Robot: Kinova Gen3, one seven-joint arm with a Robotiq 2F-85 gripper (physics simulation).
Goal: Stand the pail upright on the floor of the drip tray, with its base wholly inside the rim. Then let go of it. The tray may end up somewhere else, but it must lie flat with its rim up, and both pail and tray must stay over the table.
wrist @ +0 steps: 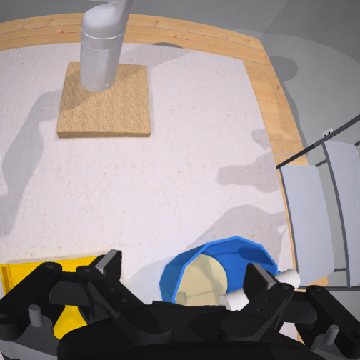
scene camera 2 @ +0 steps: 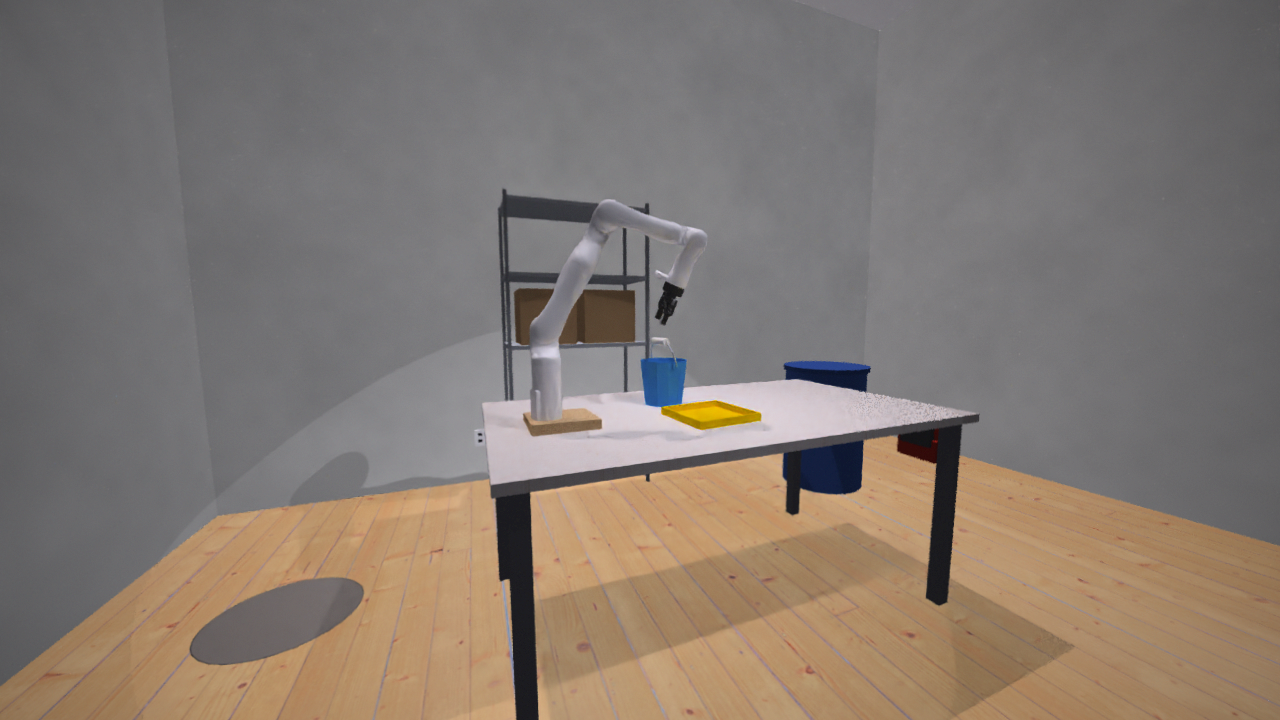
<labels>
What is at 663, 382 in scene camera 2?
A blue pail.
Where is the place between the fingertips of the gripper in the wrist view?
183, 271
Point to a yellow drip tray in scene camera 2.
711, 414
</labels>
